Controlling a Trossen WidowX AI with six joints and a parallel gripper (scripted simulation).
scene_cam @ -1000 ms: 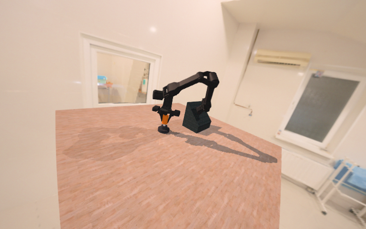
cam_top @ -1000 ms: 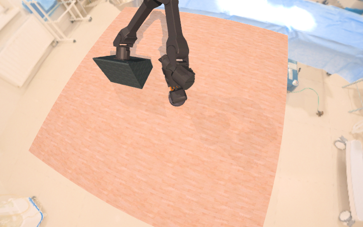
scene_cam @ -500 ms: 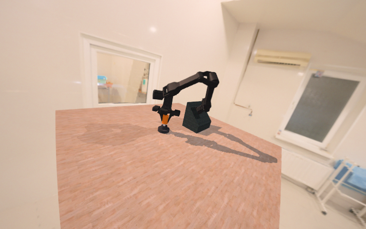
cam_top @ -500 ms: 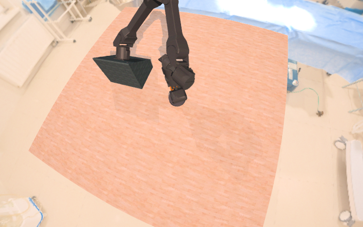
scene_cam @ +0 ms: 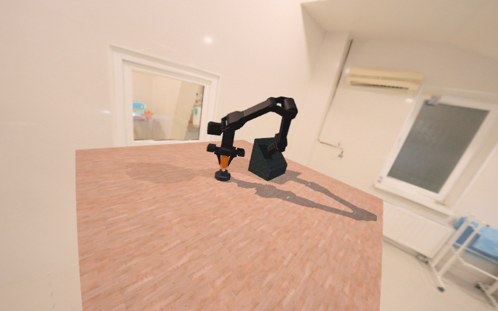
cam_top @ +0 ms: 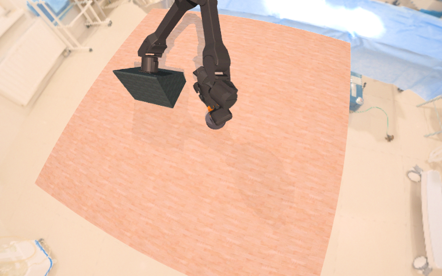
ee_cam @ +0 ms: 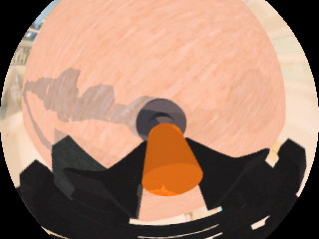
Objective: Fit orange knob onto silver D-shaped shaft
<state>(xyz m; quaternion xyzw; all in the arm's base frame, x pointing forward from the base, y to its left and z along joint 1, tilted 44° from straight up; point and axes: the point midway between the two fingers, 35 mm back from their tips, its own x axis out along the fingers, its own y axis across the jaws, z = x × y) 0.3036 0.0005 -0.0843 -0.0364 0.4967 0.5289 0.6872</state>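
Right now my gripper tip is 30 mm below the orange knob. From my gripper tip the other things lie so: pedestal 40 mm below.
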